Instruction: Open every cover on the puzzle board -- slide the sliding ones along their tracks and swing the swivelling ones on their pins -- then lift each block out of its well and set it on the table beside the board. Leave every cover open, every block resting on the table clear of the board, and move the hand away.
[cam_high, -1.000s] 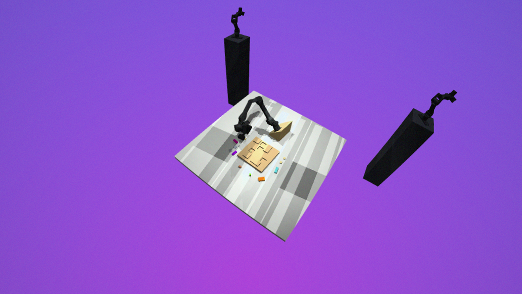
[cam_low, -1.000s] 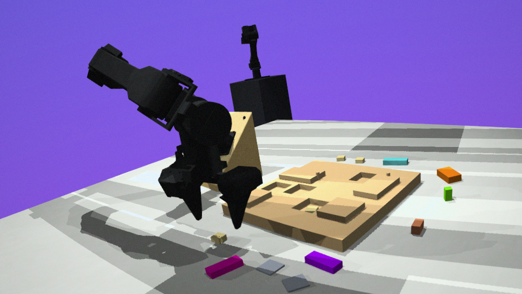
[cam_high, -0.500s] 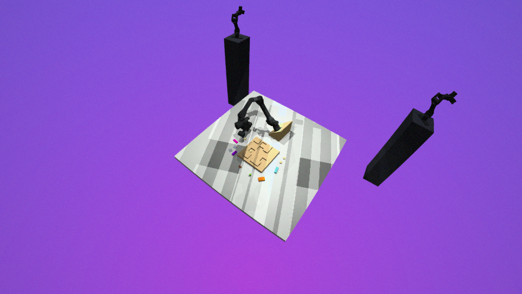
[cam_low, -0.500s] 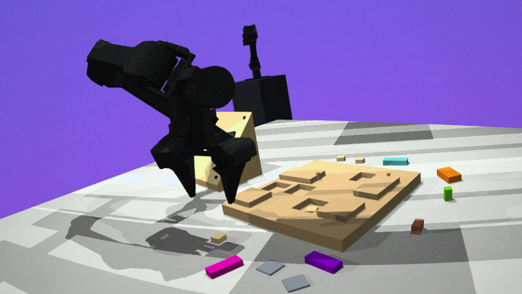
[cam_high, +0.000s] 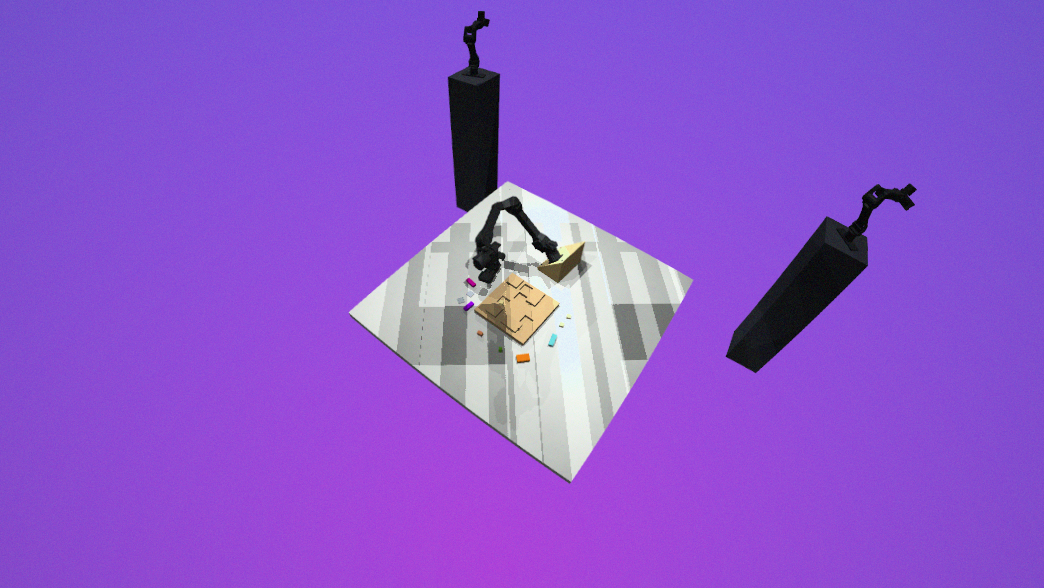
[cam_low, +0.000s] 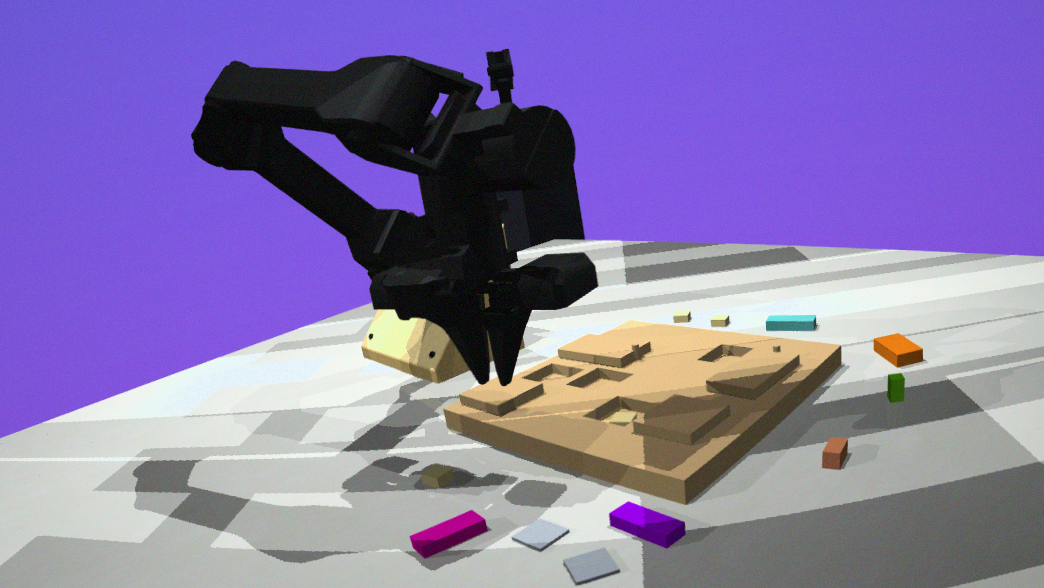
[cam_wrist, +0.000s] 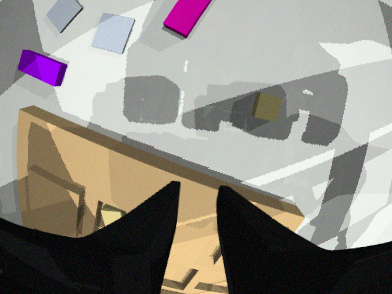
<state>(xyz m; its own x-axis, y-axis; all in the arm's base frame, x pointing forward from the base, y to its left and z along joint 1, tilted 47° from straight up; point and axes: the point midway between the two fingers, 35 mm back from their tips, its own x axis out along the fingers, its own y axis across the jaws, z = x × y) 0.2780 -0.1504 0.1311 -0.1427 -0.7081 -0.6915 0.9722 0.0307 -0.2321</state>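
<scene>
Now: gripper tip 150 mm to the right of the tan puzzle board, 60 mm above it and 30 mm short of it. Also, from my gripper tip: cyan piece (410 mm to the left, 90 mm ahead, 80 mm below); magenta piece (110 mm to the right, 80 mm below, 40 mm ahead); purple piece (160 mm ahead, 80 mm below, 30 mm to the right).
</scene>
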